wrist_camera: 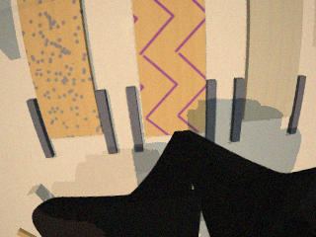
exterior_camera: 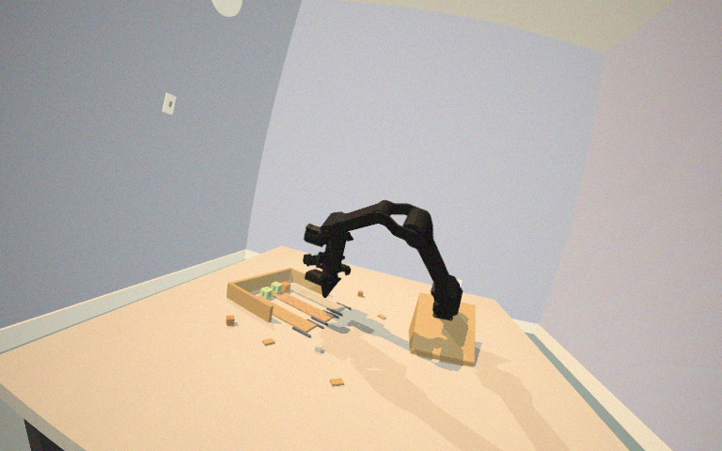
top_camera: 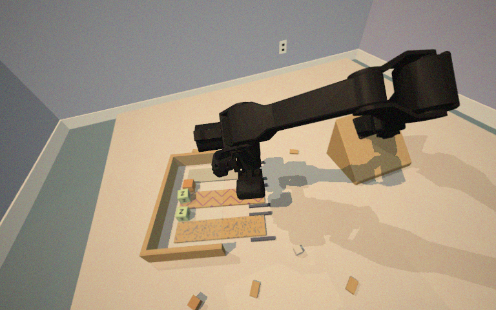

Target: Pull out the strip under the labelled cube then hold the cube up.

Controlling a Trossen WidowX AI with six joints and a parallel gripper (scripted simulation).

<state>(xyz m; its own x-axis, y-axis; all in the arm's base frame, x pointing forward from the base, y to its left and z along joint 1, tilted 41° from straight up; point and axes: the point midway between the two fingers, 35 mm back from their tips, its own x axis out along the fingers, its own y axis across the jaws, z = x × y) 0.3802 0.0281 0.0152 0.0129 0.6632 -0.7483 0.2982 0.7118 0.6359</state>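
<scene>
Now: the orange zigzag strip 9 cm ahead of my gripper tip, 3 cm to the right of it and 7 cm below it.
</scene>
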